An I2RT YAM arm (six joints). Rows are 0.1 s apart.
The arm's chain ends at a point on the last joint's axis. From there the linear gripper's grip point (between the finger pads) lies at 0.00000 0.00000 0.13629 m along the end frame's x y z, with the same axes.
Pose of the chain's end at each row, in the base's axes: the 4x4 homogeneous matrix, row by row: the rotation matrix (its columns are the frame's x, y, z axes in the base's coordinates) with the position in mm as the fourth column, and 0 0 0 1 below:
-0.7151 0.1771 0.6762 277.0; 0.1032 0.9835 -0.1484 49.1; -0.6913 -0.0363 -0.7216 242.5; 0 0 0 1
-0.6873 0.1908 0.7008 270.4; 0.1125 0.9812 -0.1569 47.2; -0.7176 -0.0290 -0.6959 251.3; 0 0 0 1
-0.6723 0.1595 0.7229 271.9; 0.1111 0.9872 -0.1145 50.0; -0.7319 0.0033 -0.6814 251.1; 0 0 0 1
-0.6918 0.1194 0.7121 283.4; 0.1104 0.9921 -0.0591 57.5; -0.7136 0.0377 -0.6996 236.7; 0 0 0 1
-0.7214 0.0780 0.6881 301.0; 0.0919 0.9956 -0.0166 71.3; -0.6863 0.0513 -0.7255 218.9; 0 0 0 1
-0.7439 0.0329 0.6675 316.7; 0.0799 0.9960 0.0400 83.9; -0.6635 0.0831 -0.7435 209.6; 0 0 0 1
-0.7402 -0.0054 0.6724 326.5; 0.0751 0.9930 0.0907 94.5; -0.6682 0.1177 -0.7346 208.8; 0 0 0 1
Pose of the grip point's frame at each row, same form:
-0.7151 0.1771 0.6762 369.2; 0.1032 0.9835 -0.1484 28.9; -0.6913 -0.0363 -0.7216 144.2; 0 0 0 1
-0.6873 0.1908 0.7008 365.9; 0.1125 0.9812 -0.1569 25.8; -0.7176 -0.0290 -0.6959 156.5; 0 0 0 1
-0.6723 0.1595 0.7229 370.4; 0.1111 0.9872 -0.1145 34.4; -0.7319 0.0033 -0.6814 158.2; 0 0 0 1
-0.6918 0.1194 0.7121 380.5; 0.1104 0.9921 -0.0591 49.4; -0.7136 0.0377 -0.6996 141.4; 0 0 0 1
-0.7214 0.0780 0.6881 394.8; 0.0919 0.9956 -0.0166 69.0; -0.6863 0.0513 -0.7255 120.0; 0 0 0 1
-0.7439 0.0329 0.6675 407.7; 0.0799 0.9960 0.0400 89.4; -0.6635 0.0831 -0.7435 108.3; 0 0 0 1
-0.7402 -0.0054 0.6724 418.1; 0.0751 0.9930 0.0907 106.9; -0.6682 0.1177 -0.7346 108.7; 0 0 0 1

